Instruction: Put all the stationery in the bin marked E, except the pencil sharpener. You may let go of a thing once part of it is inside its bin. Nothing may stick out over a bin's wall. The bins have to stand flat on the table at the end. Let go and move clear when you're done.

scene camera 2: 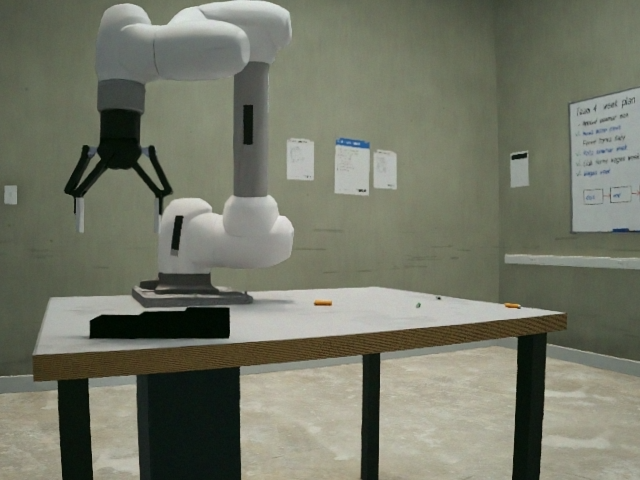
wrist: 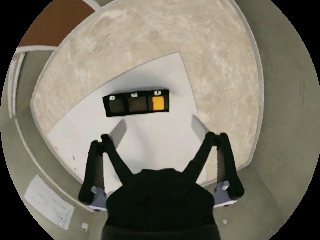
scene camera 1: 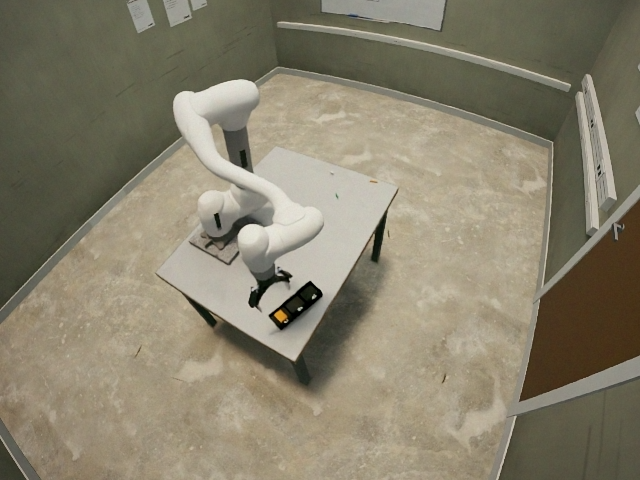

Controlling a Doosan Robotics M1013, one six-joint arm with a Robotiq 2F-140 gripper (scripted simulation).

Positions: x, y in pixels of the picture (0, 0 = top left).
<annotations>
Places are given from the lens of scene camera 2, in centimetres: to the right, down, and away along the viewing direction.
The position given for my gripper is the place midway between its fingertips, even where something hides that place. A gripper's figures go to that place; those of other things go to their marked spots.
my gripper [scene camera 2: 118, 232]: -38, -1, 99
black bin [scene camera 2: 195, 322]: -22, 15, 96
</annotations>
